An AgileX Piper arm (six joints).
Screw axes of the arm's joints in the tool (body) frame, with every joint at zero. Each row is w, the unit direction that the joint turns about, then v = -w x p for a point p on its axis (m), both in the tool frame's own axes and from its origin. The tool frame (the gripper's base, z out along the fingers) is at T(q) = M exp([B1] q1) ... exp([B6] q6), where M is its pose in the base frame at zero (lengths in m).
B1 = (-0.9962, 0, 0.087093, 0, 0.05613, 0)
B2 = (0, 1, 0, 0.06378, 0, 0.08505)
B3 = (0, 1, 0, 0.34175, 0, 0.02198)
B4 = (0, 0, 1, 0, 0, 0)
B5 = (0, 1, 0, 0.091, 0, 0)
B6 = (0, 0, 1, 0, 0, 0)
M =
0.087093 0 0.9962 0.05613
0 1 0 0
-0.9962 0 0.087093 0.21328
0 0 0 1
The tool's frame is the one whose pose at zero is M.
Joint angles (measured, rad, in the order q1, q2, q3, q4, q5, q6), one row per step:
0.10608, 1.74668, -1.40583, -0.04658, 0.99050, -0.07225
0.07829, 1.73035, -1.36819, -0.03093, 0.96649, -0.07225
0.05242, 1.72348, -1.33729, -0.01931, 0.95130, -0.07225
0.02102, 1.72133, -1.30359, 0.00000, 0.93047, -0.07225
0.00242, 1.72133, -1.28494, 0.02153, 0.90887, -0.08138
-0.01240, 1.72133, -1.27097, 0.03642, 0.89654, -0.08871
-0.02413, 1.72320, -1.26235, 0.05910, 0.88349, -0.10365
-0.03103, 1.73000, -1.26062, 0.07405, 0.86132, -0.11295
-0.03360, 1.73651, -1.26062, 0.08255, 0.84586, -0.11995
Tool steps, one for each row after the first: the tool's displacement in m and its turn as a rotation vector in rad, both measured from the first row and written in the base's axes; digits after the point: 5 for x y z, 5 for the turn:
-0.00441, -0.00929, -0.00385, 0.01553, -0.00126, -0.03098
-0.00774, -0.01789, -0.00950, 0.02602, 0.00824, -0.05985
-0.01072, -0.02770, -0.01738, 0.04385, 0.01969, -0.09711
-0.01155, -0.03272, -0.02182, 0.06160, 0.01734, -0.11418
-0.01261, -0.03687, -0.02523, 0.07322, 0.01901, -0.12750
-0.01259, -0.03942, -0.02778, 0.08976, 0.01643, -0.13350
-0.01015, -0.04096, -0.02994, 0.10077, 0.00256, -0.13775
-0.00807, -0.04143, -0.03175, 0.10624, -0.00658, -0.13755

